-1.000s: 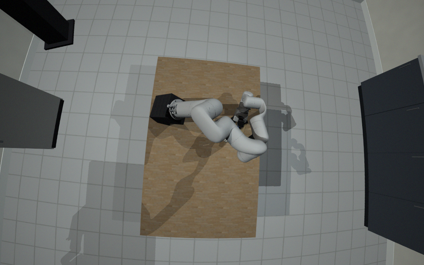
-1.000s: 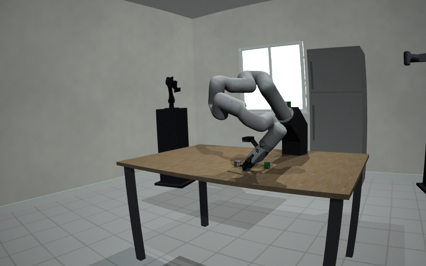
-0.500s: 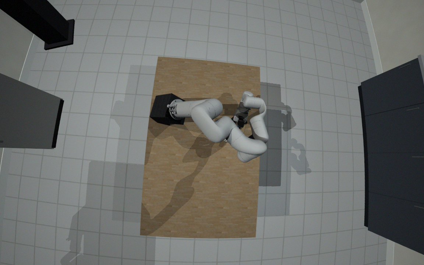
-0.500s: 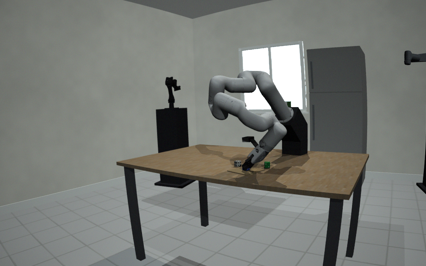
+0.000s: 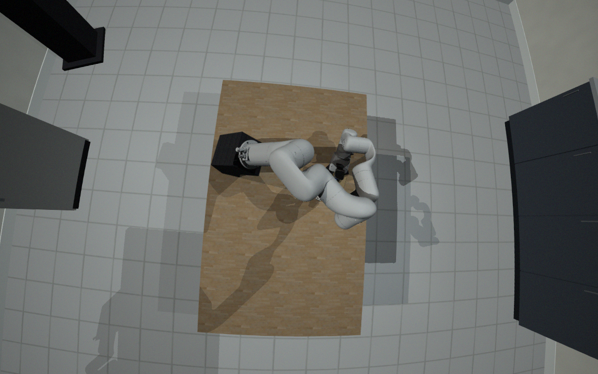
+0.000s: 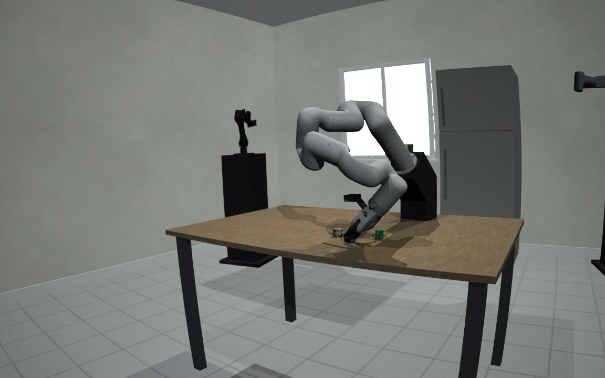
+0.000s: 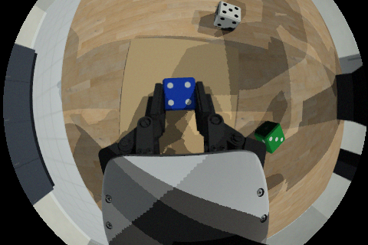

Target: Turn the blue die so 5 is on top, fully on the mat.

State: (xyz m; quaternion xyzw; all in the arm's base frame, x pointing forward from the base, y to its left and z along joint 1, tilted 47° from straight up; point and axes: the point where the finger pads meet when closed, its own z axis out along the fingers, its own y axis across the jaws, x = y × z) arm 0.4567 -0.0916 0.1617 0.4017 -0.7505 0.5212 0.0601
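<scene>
Now: the tan mat 1 cm to the right of my hand and 3 cm below it. Round my hand: white die (10 cm behind, 9 cm to the right, 2 cm below); then green die (9 cm behind, 8 cm to the left, 2 cm below); then blue die (1 cm to the right, 1 cm below).
</scene>
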